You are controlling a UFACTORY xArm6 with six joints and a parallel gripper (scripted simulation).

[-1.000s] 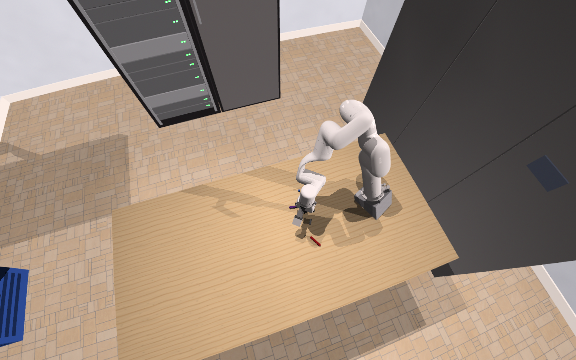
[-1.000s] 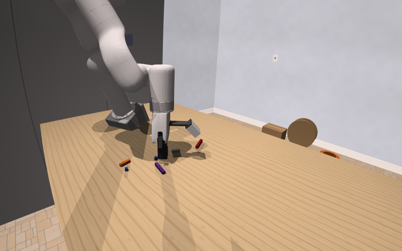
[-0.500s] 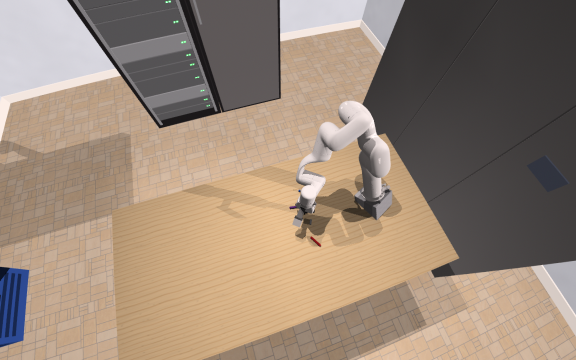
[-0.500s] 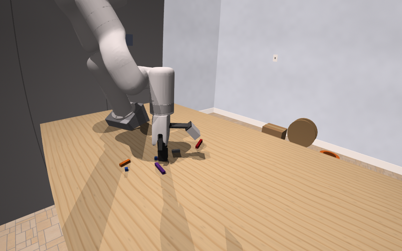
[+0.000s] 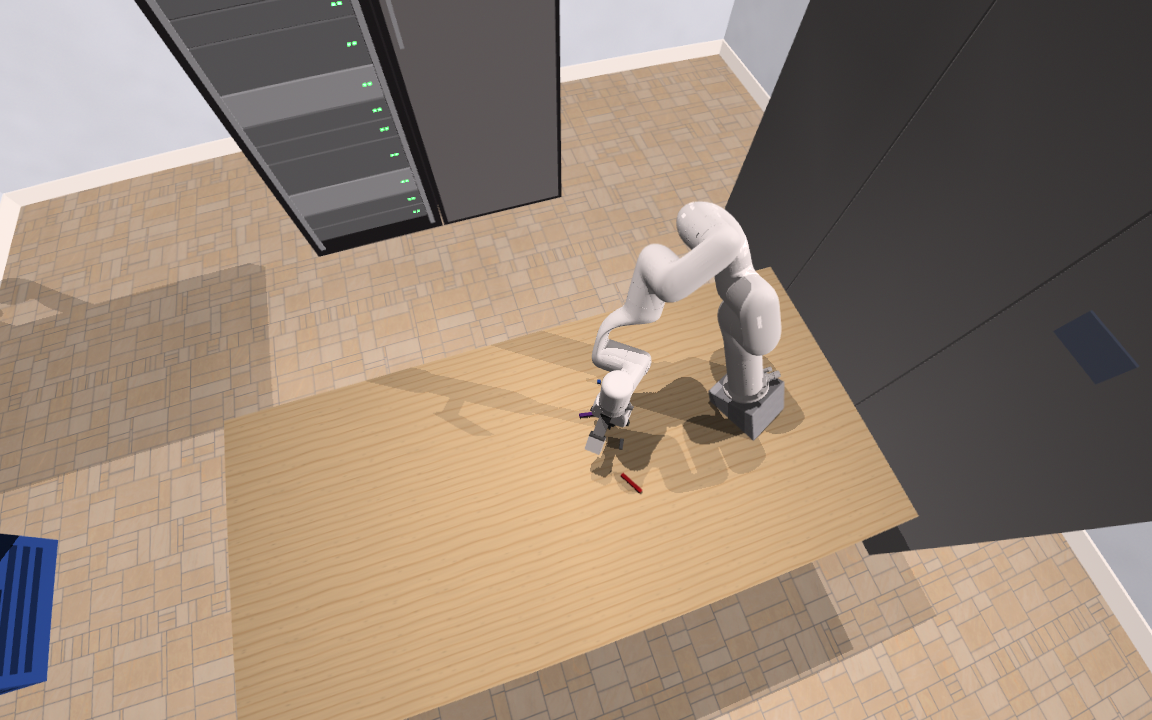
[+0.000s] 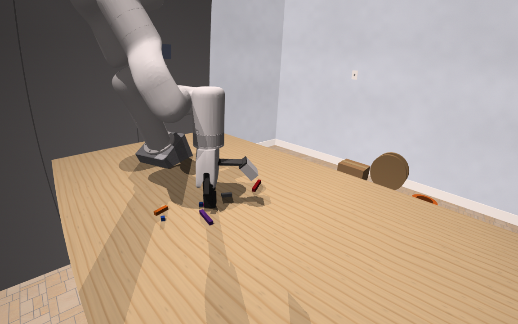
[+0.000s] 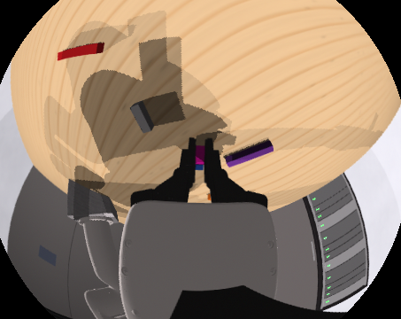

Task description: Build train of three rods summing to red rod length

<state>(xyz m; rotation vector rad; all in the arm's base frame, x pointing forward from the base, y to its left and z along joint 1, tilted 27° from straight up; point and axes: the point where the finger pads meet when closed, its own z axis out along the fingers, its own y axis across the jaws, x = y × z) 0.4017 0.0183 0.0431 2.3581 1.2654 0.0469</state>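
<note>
The magenta rod lies 10 mm to the right of my hand and 20 mm below it. Round my hand: purple rod 50 mm ahead, 40 mm to the right, 20 mm below; orange rod 40 mm behind, 120 mm to the right, 20 mm below; grey rod 20 mm behind, 70 mm to the left, 20 mm below.
</note>
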